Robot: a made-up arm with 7 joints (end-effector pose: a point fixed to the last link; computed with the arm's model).
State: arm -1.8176 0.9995 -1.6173 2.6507 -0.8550 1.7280 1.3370
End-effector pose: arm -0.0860 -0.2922 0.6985 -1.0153 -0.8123 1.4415
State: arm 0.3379 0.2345 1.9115 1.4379 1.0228 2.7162 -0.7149
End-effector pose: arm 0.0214 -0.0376 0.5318 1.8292 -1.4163 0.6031
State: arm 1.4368 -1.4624 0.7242 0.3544 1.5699 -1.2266 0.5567
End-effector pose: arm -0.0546 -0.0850 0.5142 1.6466 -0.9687 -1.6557
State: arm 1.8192 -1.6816 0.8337 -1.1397 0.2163 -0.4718 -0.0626
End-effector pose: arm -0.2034 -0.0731 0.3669 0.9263 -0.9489 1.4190
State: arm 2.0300 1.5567 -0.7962 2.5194 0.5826 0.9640 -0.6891
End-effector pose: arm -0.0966 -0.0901 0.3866 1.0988 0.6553 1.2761
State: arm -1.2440 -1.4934 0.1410 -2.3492 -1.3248 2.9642 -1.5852
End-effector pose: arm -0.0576 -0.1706 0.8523 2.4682 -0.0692 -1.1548
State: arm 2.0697 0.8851 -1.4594 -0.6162 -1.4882 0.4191 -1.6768
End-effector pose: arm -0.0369 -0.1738 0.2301 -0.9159 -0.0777 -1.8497
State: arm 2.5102 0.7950 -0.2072 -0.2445 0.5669 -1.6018 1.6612
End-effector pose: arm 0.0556 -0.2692 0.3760 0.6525 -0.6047 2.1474
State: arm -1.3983 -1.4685 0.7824 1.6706 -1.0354 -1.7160 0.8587
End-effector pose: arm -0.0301 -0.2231 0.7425 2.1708 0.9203 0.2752
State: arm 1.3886 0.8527 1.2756 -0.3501 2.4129 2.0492 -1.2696
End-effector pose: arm 0.1907 -0.1943 0.4177 -0.2550 0.5185 2.8402
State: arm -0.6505 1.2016 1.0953 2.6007 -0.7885 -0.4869 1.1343
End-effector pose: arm 0.0419 -0.2456 0.5511 2.6710 -0.5478 -0.7069
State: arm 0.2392 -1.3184 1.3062 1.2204 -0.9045 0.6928 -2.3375
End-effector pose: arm -0.0112 0.0730 0.6225 1.7996 -0.3115 -1.8625
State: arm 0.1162 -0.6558 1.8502 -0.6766 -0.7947 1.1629 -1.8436
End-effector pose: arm -0.0723 0.1126 0.3971 1.2143 -0.8063 0.1141
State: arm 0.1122 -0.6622 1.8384 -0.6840 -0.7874 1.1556 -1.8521
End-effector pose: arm -0.0717 0.1147 0.3996 1.2386 -0.8259 0.1295
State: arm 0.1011 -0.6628 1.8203 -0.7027 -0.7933 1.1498 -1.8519
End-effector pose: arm -0.0690 0.1167 0.4021 1.2455 -0.8482 0.1491
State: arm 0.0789 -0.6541 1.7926 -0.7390 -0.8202 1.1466 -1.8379
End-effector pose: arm -0.0627 0.1185 0.4043 1.2226 -0.8758 0.1733
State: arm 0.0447 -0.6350 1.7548 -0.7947 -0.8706 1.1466 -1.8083
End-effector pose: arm -0.0517 0.1196 0.4067 1.1630 -0.9095 0.1969
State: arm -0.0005 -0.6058 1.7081 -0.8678 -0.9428 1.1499 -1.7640
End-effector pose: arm -0.0359 0.1189 0.4098 1.0654 -0.9488 0.2090
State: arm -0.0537 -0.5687 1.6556 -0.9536 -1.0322 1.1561 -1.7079
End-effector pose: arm -0.0161 0.1154 0.4144 0.9348 -0.9886 0.1973
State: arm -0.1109 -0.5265 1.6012 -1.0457 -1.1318 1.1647 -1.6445
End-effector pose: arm 0.0053 0.1084 0.4208 0.7830 -1.0213 0.1540
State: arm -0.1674 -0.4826 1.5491 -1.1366 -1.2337 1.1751 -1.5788
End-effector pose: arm 0.0257 0.0983 0.4283 0.6259 -1.0390 0.0797
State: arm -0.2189 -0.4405 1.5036 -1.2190 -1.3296 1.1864 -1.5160
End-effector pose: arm 0.0423 0.0865 0.4359 0.4801 -1.0379 -0.0150
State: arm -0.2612 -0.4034 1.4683 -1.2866 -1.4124 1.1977 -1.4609
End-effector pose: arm 0.0540 0.0751 0.4422 0.3580 -1.0197 -0.1132
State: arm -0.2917 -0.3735 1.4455 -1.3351 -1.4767 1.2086 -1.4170
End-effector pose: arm 0.0608 0.0659 0.4463 0.2667 -0.9905 -0.1988
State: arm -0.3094 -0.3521 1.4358 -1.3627 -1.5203 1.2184 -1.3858
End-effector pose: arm 0.0634 0.0598 0.4479 0.2071 -0.9573 -0.2607
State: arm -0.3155 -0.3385 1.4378 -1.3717 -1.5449 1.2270 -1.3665
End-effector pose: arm 0.0630 0.0567 0.4472 0.1740 -0.9250 -0.2970
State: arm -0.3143 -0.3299 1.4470 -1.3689 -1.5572 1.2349 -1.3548
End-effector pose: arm 0.0608 0.0556 0.4450 0.1573 -0.8944 -0.3161
